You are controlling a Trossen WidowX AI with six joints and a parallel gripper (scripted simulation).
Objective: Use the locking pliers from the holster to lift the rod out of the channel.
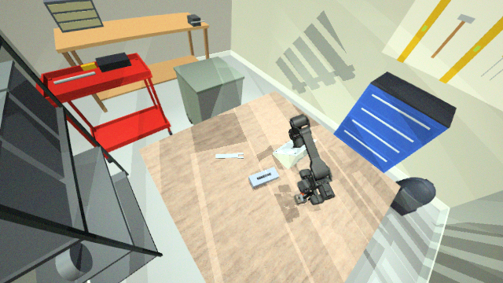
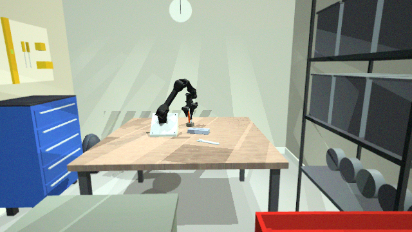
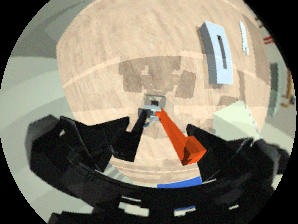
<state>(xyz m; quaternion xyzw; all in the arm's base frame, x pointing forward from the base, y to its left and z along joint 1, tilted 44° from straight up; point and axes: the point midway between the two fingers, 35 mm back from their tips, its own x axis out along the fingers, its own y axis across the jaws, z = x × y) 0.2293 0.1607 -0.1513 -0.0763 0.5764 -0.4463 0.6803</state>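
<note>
Right now the grey holster is 10 mm to the left of my gripper tip and 90 mm below it. Round my gripper tip: flat silver wrench 110 mm ahead, 490 mm to the right, 100 mm below; then light blue channel block 80 mm ahead, 230 mm to the right, 80 mm below.
</note>
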